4 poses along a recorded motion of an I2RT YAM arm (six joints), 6.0 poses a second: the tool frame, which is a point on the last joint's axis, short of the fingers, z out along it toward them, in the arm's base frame.
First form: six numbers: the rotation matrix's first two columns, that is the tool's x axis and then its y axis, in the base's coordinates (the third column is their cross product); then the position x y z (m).
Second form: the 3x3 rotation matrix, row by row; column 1 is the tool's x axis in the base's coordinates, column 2 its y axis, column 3 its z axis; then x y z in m. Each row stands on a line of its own. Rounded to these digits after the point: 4 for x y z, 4 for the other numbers.
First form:
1: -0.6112 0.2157 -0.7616 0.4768 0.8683 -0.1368 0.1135 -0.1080 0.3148
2: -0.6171 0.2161 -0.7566 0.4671 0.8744 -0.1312 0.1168 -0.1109 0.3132
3: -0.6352 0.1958 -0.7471 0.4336 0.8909 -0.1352 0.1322 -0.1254 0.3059
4: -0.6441 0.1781 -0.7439 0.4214 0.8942 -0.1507 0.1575 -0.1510 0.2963
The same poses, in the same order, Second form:
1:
-0.6112 0.4768 0.6318
0.2157 0.8683 -0.4467
-0.7616 -0.1368 -0.6336
0.1135 -0.1080 0.3148

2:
-0.6171 0.4671 0.6332
0.2161 0.8744 -0.4344
-0.7566 -0.1312 -0.6405
0.1168 -0.1109 0.3132

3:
-0.6352 0.4336 0.6391
0.1958 0.8909 -0.4098
-0.7471 -0.1352 -0.6508
0.1322 -0.1254 0.3059

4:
-0.6441 0.4214 0.6384
0.1781 0.8942 -0.4105
-0.7439 -0.1507 -0.6510
0.1575 -0.1510 0.2963

